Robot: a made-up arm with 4 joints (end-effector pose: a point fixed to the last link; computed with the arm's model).
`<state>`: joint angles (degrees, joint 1 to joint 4).
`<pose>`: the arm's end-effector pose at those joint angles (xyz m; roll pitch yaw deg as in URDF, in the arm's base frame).
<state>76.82 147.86 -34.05 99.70</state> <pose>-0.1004 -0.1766 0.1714 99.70 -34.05 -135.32</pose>
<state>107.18 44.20 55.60 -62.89</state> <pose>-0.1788 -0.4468 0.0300 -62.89 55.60 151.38</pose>
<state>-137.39 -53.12 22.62 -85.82</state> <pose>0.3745 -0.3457 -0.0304 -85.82 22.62 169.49</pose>
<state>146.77 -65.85 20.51 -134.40</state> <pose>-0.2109 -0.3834 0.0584 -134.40 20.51 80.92</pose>
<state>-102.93 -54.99 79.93 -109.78</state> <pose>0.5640 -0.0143 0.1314 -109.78 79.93 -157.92</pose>
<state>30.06 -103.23 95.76 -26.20</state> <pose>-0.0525 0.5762 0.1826 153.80 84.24 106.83</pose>
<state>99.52 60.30 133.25 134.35</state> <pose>-0.3722 -0.3399 0.1364 -45.65 46.75 -20.18</pose>
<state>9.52 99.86 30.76 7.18</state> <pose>-0.4019 0.0795 0.0081 7.18 30.76 109.38</pose>
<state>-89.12 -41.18 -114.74 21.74</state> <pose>0.5326 -0.2099 0.2213 -158.26 -65.26 49.70</pose>
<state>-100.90 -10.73 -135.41 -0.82</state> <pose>0.6006 -0.1891 0.2963 179.18 -44.59 68.37</pose>
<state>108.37 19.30 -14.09 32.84</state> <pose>-0.5609 -0.4038 0.0423 32.84 -14.09 127.67</pose>
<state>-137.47 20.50 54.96 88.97</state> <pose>0.5786 -0.2937 0.1591 88.97 54.96 -116.97</pose>
